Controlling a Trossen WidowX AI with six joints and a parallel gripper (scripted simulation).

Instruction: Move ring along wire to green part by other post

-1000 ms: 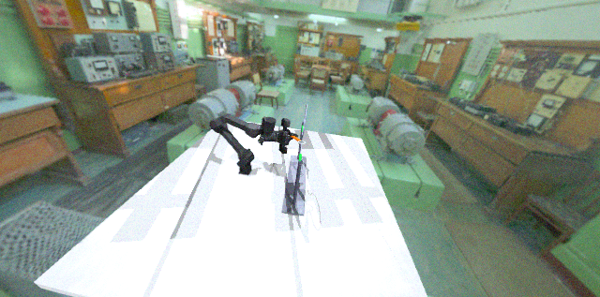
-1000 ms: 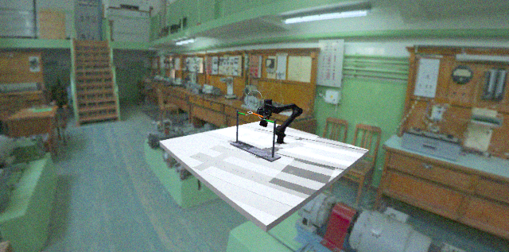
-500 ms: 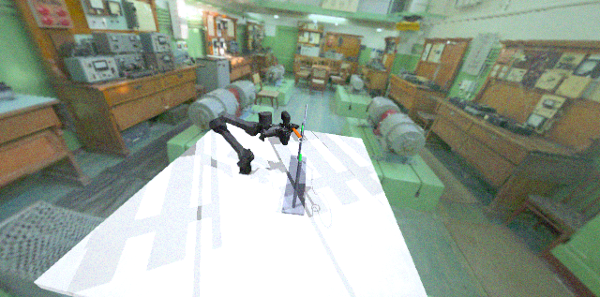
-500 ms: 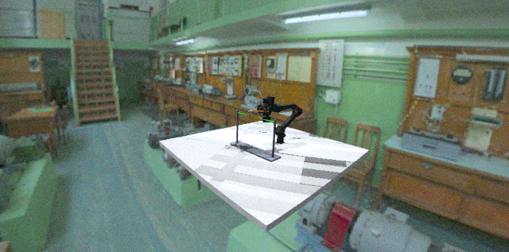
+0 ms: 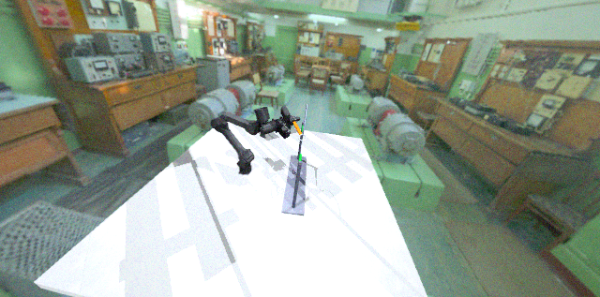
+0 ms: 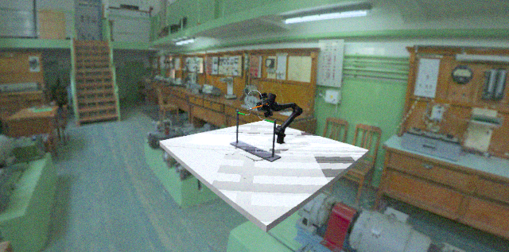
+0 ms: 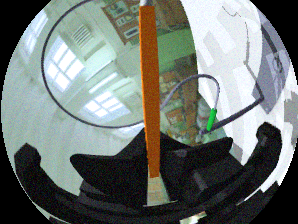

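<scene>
The ring with orange handle is 8 cm to the right of my gripper tip, 4 cm below it and 1 cm ahead of it.
</scene>
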